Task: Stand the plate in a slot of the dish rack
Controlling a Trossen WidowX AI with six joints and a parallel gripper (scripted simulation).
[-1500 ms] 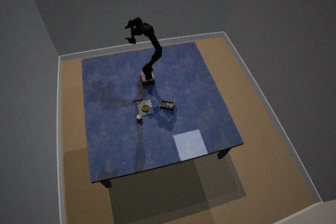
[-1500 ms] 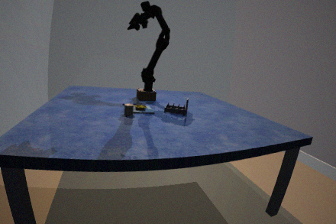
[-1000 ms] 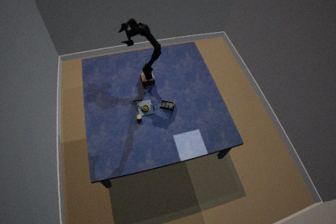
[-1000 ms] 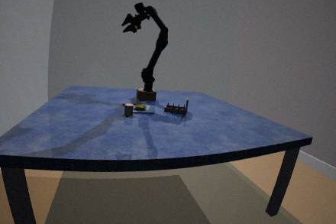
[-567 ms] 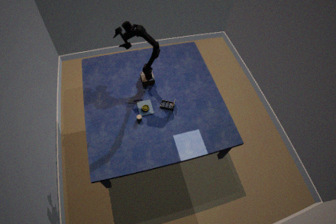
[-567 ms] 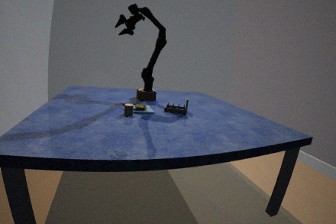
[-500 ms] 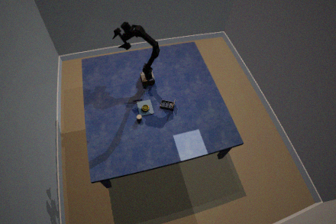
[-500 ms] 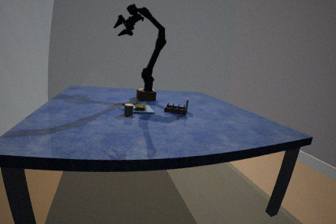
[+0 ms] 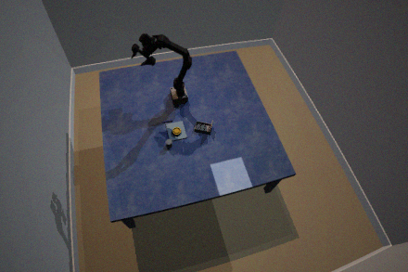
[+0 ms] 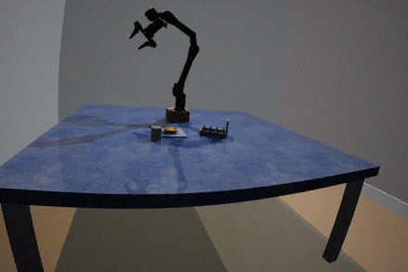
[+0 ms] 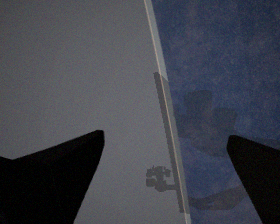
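Right now my gripper tip is 35 cm short of the yellow plate, 22 cm to the right of it and 41 cm above it. Also, from my gripper tip: small cup: 45 cm ahead, 15 cm to the left, 40 cm below; then blue spoon: 24 cm ahead, 17 cm to the left, 42 cm below; then pale blue mat: 34 cm ahead, 22 cm to the left, 42 cm below.
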